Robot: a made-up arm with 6 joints. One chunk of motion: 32 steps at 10 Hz.
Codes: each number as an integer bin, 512 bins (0 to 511) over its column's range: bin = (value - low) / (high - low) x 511, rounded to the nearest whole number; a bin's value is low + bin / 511 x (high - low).
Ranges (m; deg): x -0.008..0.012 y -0.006..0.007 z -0.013..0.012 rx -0.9..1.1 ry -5..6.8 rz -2.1..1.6
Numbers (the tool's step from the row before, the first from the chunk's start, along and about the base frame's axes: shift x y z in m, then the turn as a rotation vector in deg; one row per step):
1: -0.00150 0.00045 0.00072 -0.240 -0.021 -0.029
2: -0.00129 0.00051 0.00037 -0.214 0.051 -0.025
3: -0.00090 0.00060 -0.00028 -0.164 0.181 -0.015
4: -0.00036 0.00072 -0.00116 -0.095 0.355 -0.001
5: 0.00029 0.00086 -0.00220 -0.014 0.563 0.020
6: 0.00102 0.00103 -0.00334 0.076 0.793 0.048
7: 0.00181 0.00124 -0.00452 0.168 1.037 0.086
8: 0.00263 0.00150 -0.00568 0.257 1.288 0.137
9: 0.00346 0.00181 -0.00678 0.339 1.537 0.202
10: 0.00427 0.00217 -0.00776 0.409 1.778 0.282
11: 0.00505 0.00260 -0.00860 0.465 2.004 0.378
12: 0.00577 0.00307 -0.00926 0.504 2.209 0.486
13: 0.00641 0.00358 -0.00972 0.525 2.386 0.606
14: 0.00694 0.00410 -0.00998 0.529 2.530 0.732
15: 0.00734 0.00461 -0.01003 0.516 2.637 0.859
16: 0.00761 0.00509 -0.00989 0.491 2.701 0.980
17: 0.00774 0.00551 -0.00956 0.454 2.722 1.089
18: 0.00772 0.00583 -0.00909 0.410 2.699 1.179
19: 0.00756 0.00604 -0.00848 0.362 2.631 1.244
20: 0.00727 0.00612 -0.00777 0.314 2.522 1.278
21: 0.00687 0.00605 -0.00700 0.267 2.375 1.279
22: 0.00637 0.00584 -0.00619 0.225 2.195 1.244
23: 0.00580 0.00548 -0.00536 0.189 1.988 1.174
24: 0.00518 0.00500 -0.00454 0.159 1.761 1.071
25: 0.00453 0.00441 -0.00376 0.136 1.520 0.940
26: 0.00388 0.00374 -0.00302 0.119 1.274 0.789
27: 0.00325 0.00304 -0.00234 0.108 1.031 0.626
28: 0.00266 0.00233 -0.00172 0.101 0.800 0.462
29: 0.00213 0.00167 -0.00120 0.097 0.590 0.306
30: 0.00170 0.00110 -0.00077 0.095 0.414 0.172
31: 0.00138 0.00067 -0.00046 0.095 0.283 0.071
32: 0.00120 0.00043 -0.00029 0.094 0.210 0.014
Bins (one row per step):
1: 166 254 280 169 216 286
2: 171 256 273 175 219 287
3: 181 259 260 188 224 288
4: 195 264 242 206 232 290
5: 212 270 221 226 241 293
6: 230 276 197 249 251 297
7: 251 285 173 273 261 302
8: 272 295 150 296 272 309
9: 293 307 127 317 283 318
10: 313 321 107 334 294 329
11: 333 338 90 349 303 342
12: 352 357 76 359 312 357
13: 368 377 67 364 320 374
14: 382 397 62 365 326 391
15: 392 417 61 362 331 409
16: 399 436 64 355 333 425
17: 402 452 70 346 334 440
18: 402 465 80 335 333 453
19: 398 473 92 322 330 462
20: 390 476 107 310 326 467
21: 380 474 123 298 319 467
22: 367 465 139 287 312 462
23: 353 451 156 278 303 452
24: 337 432 173 271 293 438
25: 320 409 189 265 282 420
26: 304 383 204 260 272 399
27: 287 355 218 258 261 376
28: 272 327 231 256 251 354
29: 259 301 241 255 242 332
30: 248 279 250 254 234 314
31: 240 262 256 254 229 300
32: 235 253 260 254 226 292

